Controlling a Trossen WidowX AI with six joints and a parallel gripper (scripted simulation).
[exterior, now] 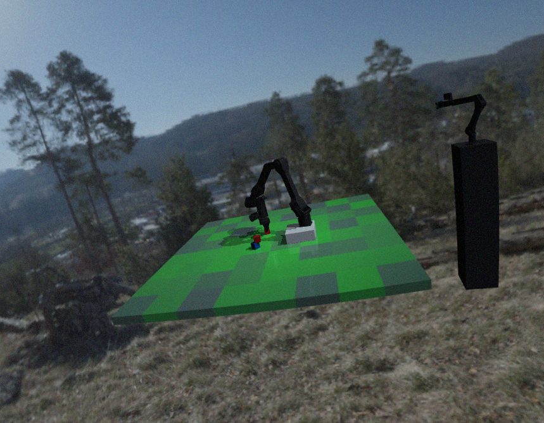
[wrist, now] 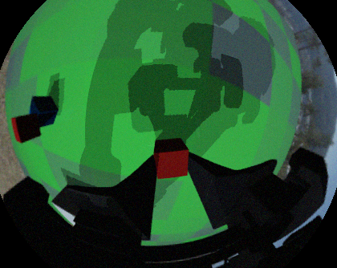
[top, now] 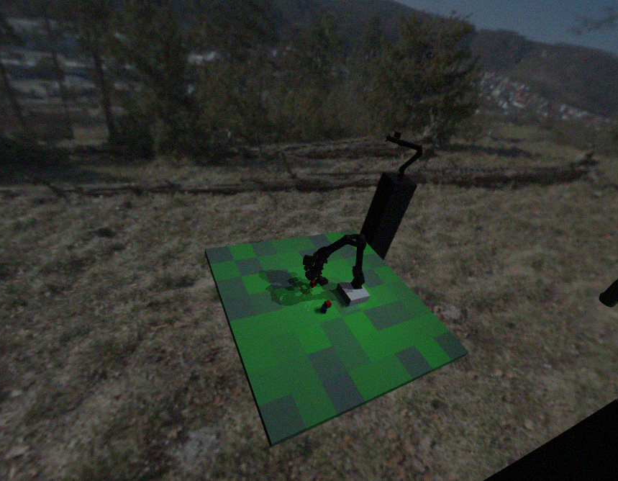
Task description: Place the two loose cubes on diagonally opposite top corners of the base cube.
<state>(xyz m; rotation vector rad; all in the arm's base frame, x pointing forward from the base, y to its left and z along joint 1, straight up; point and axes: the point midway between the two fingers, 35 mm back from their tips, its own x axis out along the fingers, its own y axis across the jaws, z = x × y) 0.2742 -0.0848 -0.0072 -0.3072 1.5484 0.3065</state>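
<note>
My gripper tip is now 220 mm to the right of the blue cube. From my gripper tip the other things lie so: red cube right at my gripper tip.
</note>
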